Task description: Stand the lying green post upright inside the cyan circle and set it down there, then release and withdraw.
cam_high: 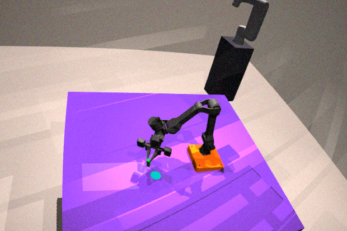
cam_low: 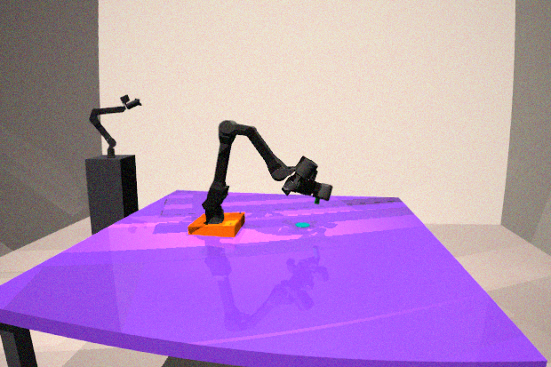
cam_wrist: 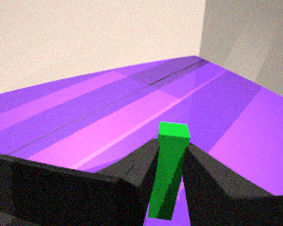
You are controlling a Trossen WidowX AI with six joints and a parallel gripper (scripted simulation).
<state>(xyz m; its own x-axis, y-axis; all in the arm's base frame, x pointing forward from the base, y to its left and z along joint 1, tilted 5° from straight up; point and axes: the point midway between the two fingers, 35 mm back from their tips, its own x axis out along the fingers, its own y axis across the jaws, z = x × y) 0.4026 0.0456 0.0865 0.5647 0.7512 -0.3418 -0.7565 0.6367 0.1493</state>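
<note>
Now: the cyan circle 140 mm below my gripper tip and 70 mm behind it. From my gripper tip the other things lie so: green post: 20 mm below.
</note>
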